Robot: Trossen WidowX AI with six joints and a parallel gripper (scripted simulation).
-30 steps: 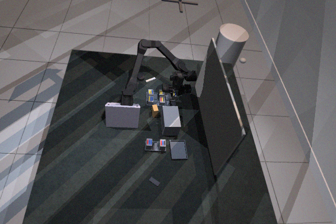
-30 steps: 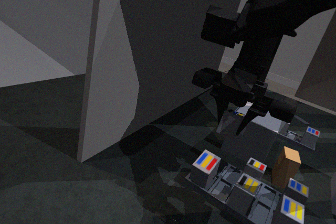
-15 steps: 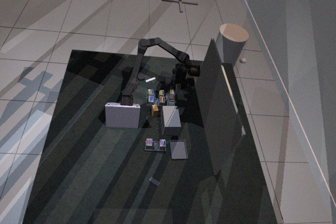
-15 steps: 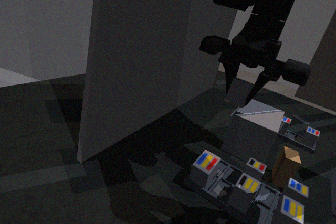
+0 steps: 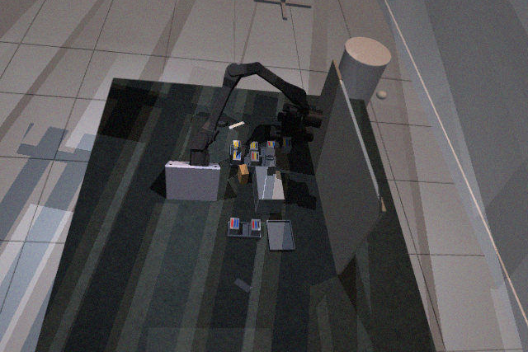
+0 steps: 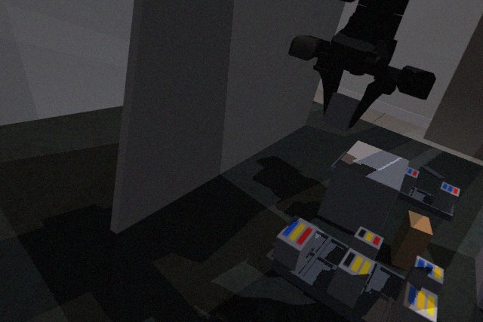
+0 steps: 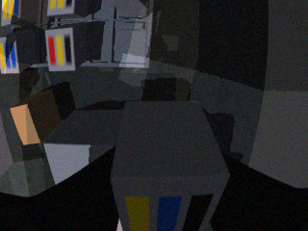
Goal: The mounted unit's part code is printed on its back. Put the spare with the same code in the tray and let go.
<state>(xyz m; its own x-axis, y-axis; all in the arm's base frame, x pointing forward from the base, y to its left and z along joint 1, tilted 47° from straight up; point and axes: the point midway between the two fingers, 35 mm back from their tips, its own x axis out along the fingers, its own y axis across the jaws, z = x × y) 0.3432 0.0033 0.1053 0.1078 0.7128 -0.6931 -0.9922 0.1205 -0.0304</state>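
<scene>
My gripper tip is now 300 mm to the left of the grey tray, 170 mm above it and 40 mm past it. Also, from my gripper tip: grey spare block: 30 mm above; then mounted unit: 120 mm below, 110 mm to the right, 70 mm behind; then brown block: 160 mm behind, 140 mm below, 20 mm to the right.
</scene>
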